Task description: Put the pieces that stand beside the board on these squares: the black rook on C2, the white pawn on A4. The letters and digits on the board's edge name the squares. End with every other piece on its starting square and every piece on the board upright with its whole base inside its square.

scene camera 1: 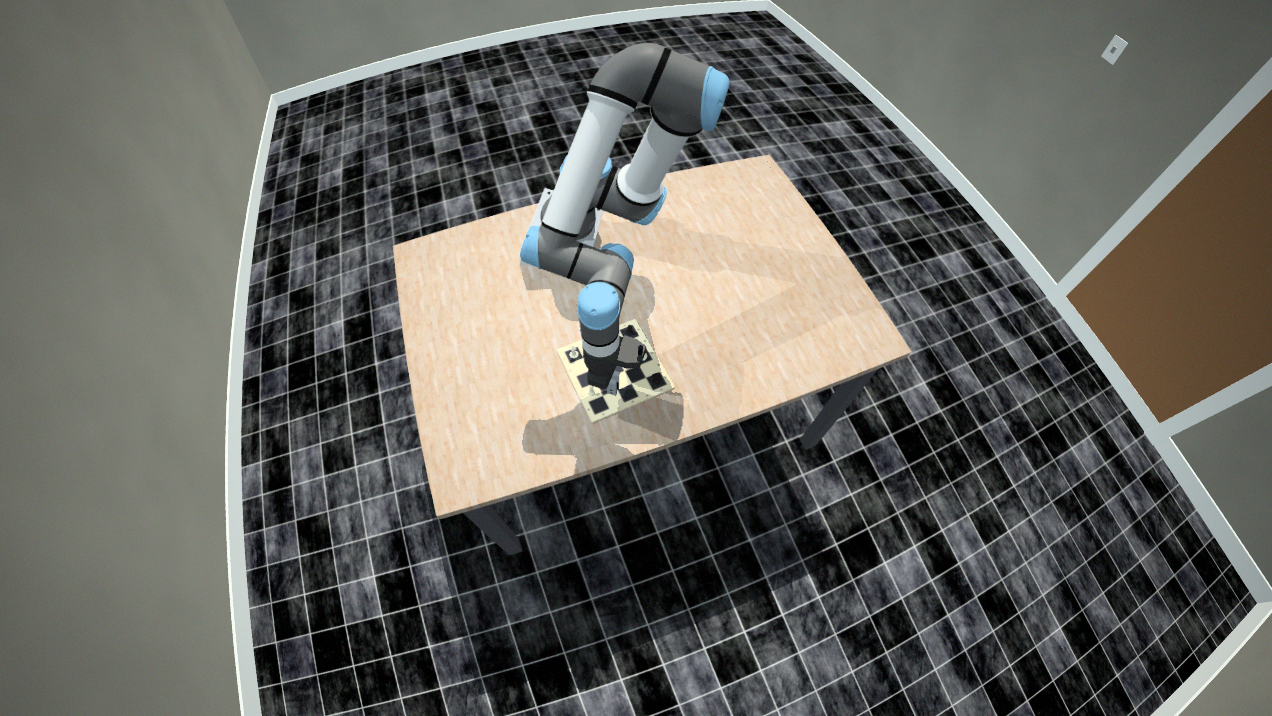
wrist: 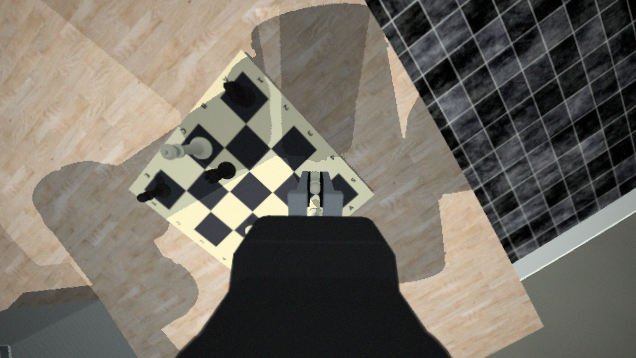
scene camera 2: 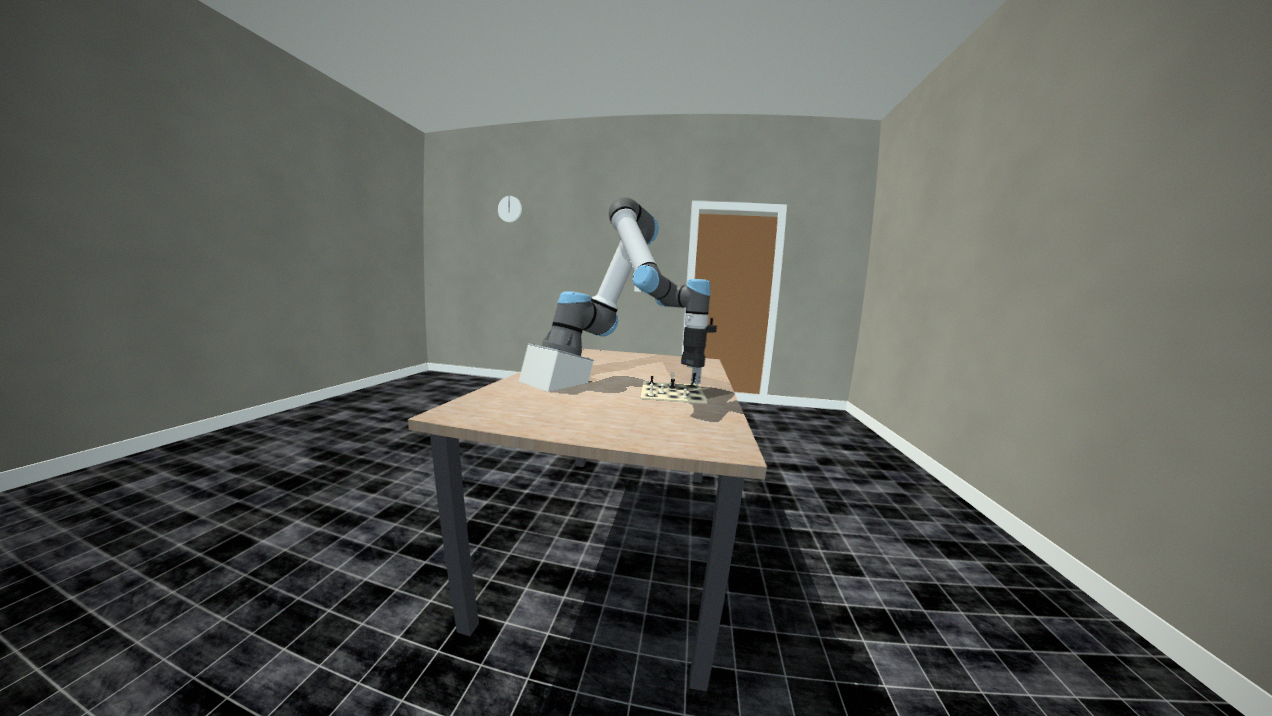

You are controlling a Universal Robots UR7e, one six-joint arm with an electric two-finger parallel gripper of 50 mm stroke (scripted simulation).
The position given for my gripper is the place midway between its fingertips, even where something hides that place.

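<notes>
My gripper (scene camera 2: 695,383) (scene camera 1: 613,390) (wrist: 315,182) is visible, as is a chessboard (scene camera 1: 636,386) (wrist: 270,144).
</notes>
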